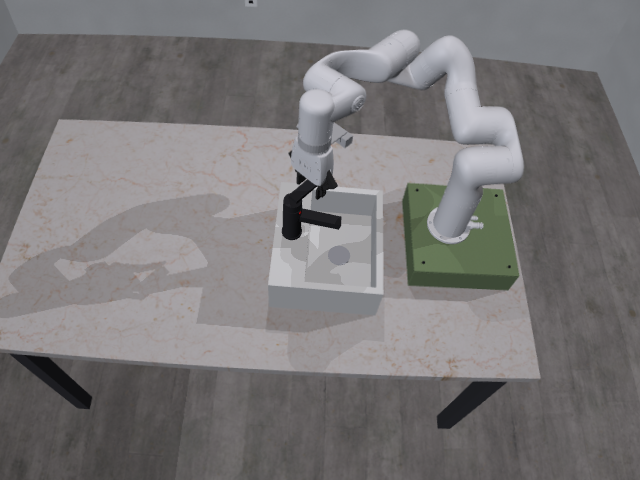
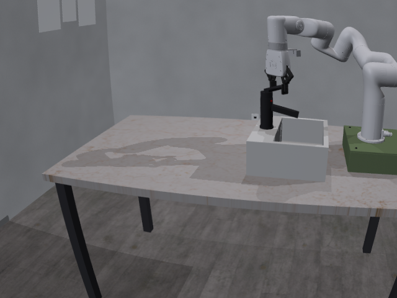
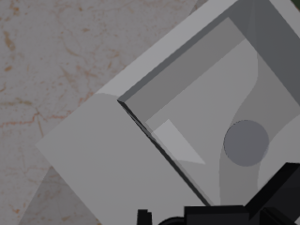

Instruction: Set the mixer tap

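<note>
Right now my hand is 20 mm to the right of the lever and 10 mm short of it. The rest, counted from my hand: white sink: 230 mm below, 70 mm behind, 50 mm to the left.
</note>
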